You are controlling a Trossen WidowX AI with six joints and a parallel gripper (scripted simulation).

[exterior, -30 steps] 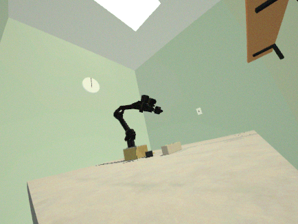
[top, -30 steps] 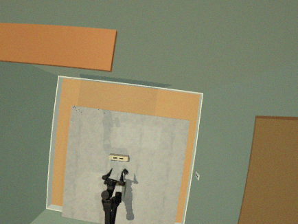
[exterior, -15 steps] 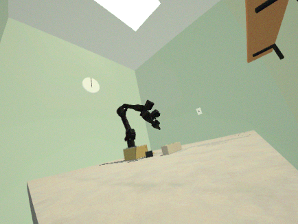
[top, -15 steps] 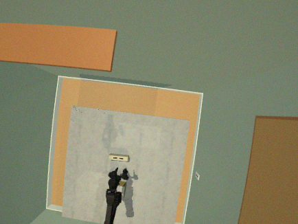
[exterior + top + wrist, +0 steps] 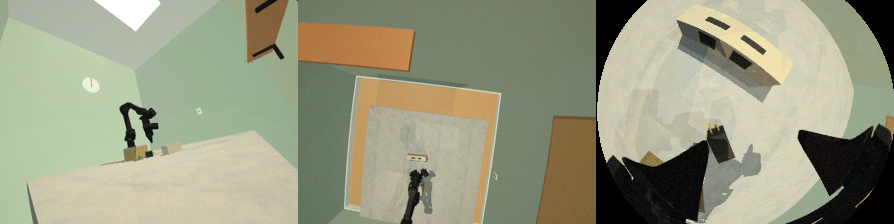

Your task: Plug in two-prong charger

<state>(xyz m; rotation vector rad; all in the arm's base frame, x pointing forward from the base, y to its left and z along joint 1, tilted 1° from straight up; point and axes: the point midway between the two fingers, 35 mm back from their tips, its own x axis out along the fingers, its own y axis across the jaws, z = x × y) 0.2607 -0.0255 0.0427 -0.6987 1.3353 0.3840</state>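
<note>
The black two-prong charger is 80 mm below my gripper tip, 40 mm behind it and 10 mm to the left of it.
</note>
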